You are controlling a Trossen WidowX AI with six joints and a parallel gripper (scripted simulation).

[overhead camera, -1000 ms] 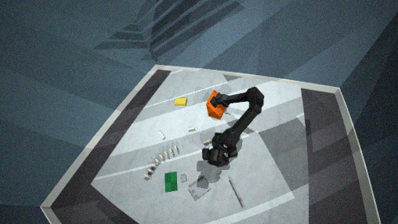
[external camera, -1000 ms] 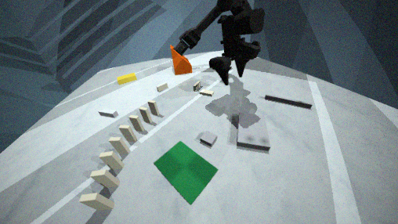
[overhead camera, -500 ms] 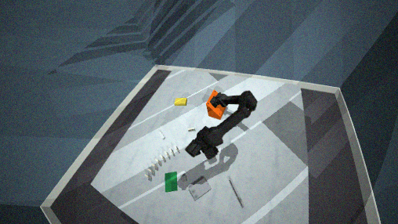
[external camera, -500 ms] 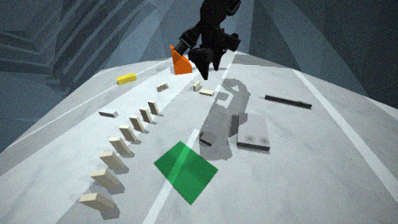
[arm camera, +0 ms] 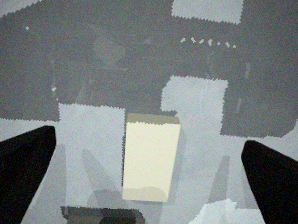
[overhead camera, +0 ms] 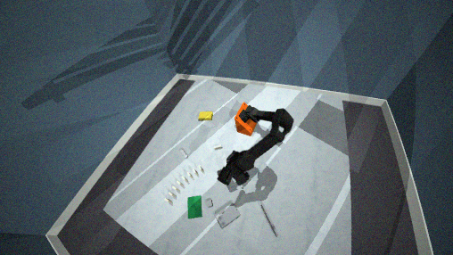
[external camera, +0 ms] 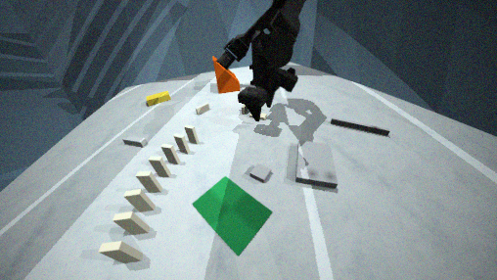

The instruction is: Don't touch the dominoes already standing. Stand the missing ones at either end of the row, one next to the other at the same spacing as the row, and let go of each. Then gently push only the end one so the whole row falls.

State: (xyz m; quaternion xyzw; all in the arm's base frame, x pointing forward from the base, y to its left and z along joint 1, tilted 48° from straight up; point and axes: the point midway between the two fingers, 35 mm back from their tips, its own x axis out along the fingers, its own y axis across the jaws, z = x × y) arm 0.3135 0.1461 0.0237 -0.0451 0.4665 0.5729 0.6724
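Now: the thin bar 120 mm ahead of my gripper tip, 240 mm to the left of it and 10 mm below it. Also, from my gripper tip: green flat patch 260 mm ahead, 120 mm to the right, 10 mm below; grey cube 210 mm ahead, 50 mm to the right, 10 mm below; grey slab 200 mm ahead, 60 mm to the left, 10 mm below.
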